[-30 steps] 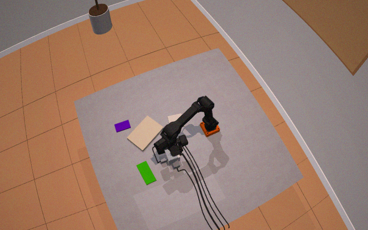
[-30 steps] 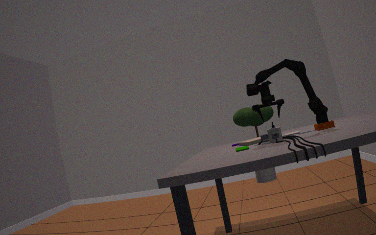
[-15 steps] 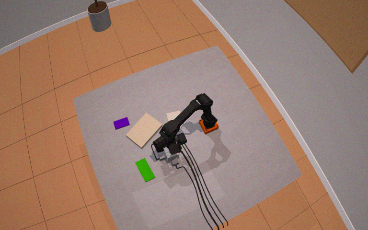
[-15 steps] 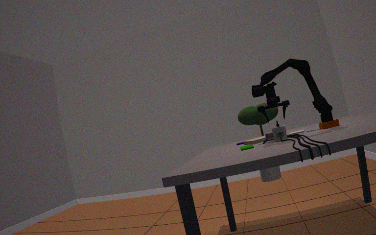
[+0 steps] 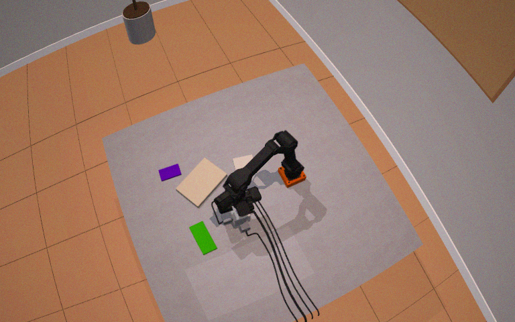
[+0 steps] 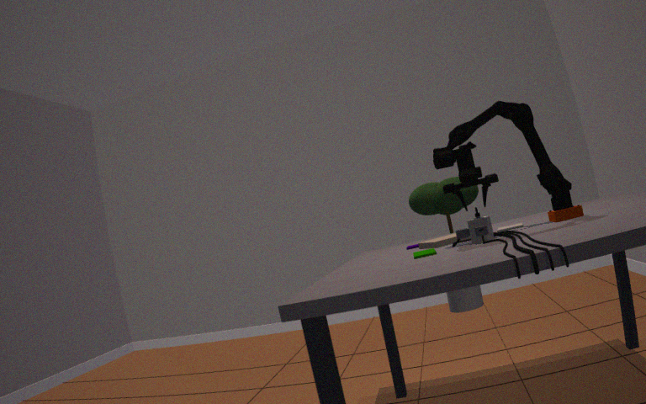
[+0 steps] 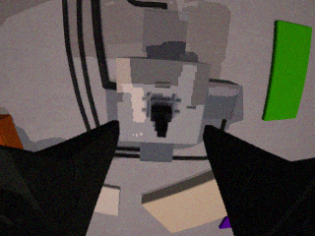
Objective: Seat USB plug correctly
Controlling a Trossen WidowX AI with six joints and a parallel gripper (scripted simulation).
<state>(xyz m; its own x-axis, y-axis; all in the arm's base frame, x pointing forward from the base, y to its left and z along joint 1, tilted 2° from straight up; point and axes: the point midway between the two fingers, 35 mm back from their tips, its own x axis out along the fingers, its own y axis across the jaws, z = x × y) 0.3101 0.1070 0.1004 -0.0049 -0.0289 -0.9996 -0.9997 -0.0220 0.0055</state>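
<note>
The dark USB plug lies 20 mm below my gripper tip. Also, from my gripper tip: green flat block: 200 mm ahead, 100 mm below, 50 mm to the left; then beige board: 220 mm to the right, 120 mm ahead, 100 mm below; then purple block: 330 mm to the right, 250 mm ahead, 100 mm below.
</note>
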